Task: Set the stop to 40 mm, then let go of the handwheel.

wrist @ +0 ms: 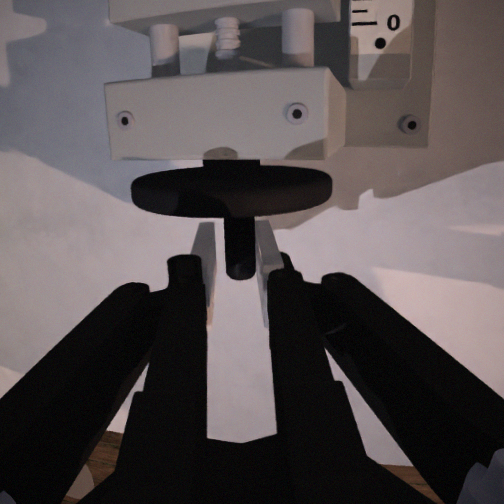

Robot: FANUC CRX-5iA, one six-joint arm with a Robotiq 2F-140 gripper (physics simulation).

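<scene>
The black handwheel (231,189) is seen edge-on below a pale bearing block (220,114). Its black crank handle (240,250) sticks out toward me. My gripper (236,255) has its two grey finger pads on either side of that handle, closed in on it. The right pad touches the handle and the left pad is very close to it. A scale (382,25) at the top right shows a "0" mark with a black dot under it. Above the block I see a threaded screw (227,36) between two pale guide rods. The stop itself is not in view.
A pale mounting plate with bolt heads (409,124) extends right of the bearing block. A pale surface lies behind the wheel. A strip of wooden table (107,455) shows at the bottom edge behind my black finger links.
</scene>
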